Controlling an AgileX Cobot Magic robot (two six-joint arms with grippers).
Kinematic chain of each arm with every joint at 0, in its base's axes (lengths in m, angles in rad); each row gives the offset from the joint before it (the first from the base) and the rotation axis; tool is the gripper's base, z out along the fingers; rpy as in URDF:
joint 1: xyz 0 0 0.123 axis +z
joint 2: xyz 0 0 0 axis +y
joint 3: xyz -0.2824 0 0.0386 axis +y
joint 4: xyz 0.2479 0 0.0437 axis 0.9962 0 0.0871
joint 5: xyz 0 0 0 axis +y
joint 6: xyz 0.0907 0 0.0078 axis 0.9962 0 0.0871
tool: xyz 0 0 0 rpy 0 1.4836 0
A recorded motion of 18 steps. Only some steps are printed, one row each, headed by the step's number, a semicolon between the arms.
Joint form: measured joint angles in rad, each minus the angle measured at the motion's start. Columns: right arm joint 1, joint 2, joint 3, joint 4, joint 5, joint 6; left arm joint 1, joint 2, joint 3, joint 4, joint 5, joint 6.
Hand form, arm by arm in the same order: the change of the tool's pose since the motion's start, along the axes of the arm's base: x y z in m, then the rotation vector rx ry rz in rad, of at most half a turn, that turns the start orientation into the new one. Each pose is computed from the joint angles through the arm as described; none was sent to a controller.
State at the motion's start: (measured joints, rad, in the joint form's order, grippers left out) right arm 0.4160 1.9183 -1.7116 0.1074 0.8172 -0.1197; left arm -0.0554 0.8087 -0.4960 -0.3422 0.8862 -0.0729
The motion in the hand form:
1: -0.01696 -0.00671 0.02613 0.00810 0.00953 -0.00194; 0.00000 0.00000 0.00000 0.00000 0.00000 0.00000
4: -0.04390 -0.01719 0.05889 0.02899 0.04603 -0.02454; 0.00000 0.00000 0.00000 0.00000 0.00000 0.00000
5: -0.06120 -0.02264 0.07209 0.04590 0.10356 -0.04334; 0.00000 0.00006 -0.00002 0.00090 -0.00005 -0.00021
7: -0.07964 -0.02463 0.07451 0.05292 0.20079 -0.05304; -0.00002 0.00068 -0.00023 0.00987 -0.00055 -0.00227
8: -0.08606 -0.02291 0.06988 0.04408 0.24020 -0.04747; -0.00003 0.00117 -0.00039 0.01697 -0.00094 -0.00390
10: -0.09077 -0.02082 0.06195 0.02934 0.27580 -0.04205; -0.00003 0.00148 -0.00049 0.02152 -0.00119 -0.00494
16: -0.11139 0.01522 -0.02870 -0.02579 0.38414 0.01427; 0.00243 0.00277 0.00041 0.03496 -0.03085 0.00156
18: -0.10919 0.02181 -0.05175 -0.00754 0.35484 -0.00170; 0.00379 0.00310 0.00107 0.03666 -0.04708 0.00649
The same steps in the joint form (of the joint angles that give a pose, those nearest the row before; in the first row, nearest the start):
1: 0.0000 -0.0693 -0.0014 0.0033 0.0755 0.0123; 0.0000 0.0000 0.0000 0.0000 0.0000 0.0000
4: 0.0000 -0.1637 -0.0032 0.0114 0.1935 0.0568; 0.0000 0.0000 0.0000 0.0000 0.0000 0.0000
5: 0.0000 -0.2115 -0.0003 0.0306 0.2806 0.0941; 0.0000 0.0000 0.0000 0.0009 0.0000 0.0000
7: 0.0074 -0.2497 0.0260 0.0608 0.3736 0.1320; 0.0000 0.0000 0.0000 0.0101 0.0000 0.0000
8: 0.0174 -0.2591 0.0508 0.0675 0.3961 0.1401; 0.0000 0.0000 0.0000 0.0174 0.0000 0.0000
10: 0.0281 -0.2638 0.0830 0.0689 0.4058 0.1452; 0.0000 0.0000 0.0000 0.0221 0.0000 0.0000
16: 0.1494 -0.2212 0.3769 0.0817 0.1794 0.1611; 0.0000 0.0000 0.0000 0.0354 -0.0305 0.0000
18: 0.1654 -0.1937 0.4386 0.0818 0.0533 0.1741; 0.0000 0.0000 0.0000 0.0368 -0.0474 0.0000

